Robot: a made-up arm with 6 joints.
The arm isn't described. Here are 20 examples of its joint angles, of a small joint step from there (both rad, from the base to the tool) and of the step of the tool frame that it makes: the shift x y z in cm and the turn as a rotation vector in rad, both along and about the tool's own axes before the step.
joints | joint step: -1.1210 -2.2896 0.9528 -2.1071 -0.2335 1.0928 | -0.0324 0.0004 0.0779 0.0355 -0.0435 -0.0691
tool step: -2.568 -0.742 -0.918 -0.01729 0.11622 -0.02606
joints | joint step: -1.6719 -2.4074 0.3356 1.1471 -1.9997 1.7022 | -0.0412 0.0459 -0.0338 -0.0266 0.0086 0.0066
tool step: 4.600 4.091 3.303 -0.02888 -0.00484 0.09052
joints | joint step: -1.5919 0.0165 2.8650 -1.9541 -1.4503 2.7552 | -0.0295 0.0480 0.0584 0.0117 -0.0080 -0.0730
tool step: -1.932 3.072 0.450 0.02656 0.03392 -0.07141
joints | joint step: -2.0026 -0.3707 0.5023 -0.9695 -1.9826 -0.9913 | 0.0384 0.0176 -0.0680 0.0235 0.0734 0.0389
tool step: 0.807 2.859 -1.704 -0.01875 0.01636 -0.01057
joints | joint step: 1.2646 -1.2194 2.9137 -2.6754 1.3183 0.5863 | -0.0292 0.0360 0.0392 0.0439 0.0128 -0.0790
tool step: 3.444 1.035 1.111 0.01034 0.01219 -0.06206
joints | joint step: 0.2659 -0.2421 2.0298 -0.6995 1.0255 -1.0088 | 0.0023 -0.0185 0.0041 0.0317 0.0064 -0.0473
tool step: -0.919 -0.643 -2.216 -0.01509 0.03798 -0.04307
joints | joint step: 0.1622 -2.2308 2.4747 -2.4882 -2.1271 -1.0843 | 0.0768 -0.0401 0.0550 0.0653 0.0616 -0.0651
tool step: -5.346 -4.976 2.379 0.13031 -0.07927 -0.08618
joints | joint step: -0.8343 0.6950 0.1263 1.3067 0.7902 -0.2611 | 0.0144 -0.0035 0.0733 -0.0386 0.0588 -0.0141
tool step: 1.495 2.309 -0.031 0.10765 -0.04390 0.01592
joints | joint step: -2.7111 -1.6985 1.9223 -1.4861 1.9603 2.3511 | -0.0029 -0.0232 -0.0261 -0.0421 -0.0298 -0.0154
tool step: 1.069 1.173 1.396 -0.00551 0.05083 0.00304
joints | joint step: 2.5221 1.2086 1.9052 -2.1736 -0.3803 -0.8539 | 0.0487 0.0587 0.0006 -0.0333 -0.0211 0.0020
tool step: 6.564 3.758 2.080 0.01803 -0.04031 -0.08314
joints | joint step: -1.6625 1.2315 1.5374 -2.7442 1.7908 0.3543 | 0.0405 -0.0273 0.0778 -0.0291 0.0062 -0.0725
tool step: 2.059 1.760 7.529 -0.11367 -0.00797 -0.06680
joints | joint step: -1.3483 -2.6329 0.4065 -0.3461 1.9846 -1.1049 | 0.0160 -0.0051 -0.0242 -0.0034 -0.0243 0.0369
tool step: -0.100 1.387 -0.124 -0.02036 -0.03092 0.05867
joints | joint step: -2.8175 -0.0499 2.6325 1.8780 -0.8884 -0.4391 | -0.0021 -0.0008 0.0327 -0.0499 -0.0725 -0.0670
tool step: 1.164 -0.268 -0.270 -0.08010 -0.01912 -0.12259
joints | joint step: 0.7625 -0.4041 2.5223 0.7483 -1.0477 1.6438 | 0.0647 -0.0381 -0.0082 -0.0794 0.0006 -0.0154
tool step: -1.157 -3.945 -2.628 0.04717 0.01493 -0.12007
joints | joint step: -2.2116 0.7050 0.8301 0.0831 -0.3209 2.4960 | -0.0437 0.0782 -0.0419 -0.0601 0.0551 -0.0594
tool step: -7.332 5.300 -5.246 0.04051 0.05690 -0.12484
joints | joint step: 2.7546 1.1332 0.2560 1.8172 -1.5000 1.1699 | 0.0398 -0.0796 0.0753 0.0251 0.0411 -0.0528
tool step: -6.248 -8.805 3.449 -0.04998 -0.05375 -0.20407
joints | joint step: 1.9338 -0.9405 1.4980 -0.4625 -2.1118 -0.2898 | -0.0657 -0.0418 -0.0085 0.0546 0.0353 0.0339
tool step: -6.686 -3.054 2.536 0.07296 -0.09736 0.03785
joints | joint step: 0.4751 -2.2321 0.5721 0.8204 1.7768 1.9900 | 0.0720 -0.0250 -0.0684 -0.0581 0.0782 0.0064
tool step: 1.705 -5.129 6.282 -0.06997 0.03179 0.04266
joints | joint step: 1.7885 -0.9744 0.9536 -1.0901 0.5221 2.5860 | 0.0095 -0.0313 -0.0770 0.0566 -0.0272 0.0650
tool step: 1.553 -2.616 1.090 0.03401 0.03463 0.12675
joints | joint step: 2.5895 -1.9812 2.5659 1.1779 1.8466 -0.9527 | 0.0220 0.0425 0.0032 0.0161 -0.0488 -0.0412
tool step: -3.389 0.097 1.407 -0.06090 -0.03997 -0.08438
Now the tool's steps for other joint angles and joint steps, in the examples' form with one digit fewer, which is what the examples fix.
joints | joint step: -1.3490 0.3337 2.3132 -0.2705 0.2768 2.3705 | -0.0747 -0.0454 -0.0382 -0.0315 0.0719 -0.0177
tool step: 1.78 -1.80 -4.21 -0.0214 -0.0783 0.0080
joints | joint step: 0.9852 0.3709 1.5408 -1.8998 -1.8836 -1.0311 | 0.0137 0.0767 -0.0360 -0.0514 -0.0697 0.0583
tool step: 6.68 6.41 0.63 -0.1008 0.0216 -0.0214
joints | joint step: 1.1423 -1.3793 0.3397 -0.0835 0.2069 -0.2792 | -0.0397 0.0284 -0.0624 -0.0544 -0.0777 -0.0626
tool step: -1.61 -4.51 -0.43 -0.1578 -0.0594 -0.0761
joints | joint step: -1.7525 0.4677 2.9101 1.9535 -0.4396 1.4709 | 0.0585 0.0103 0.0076 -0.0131 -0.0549 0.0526
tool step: -0.27 0.01 0.73 0.0327 0.0982 0.0157
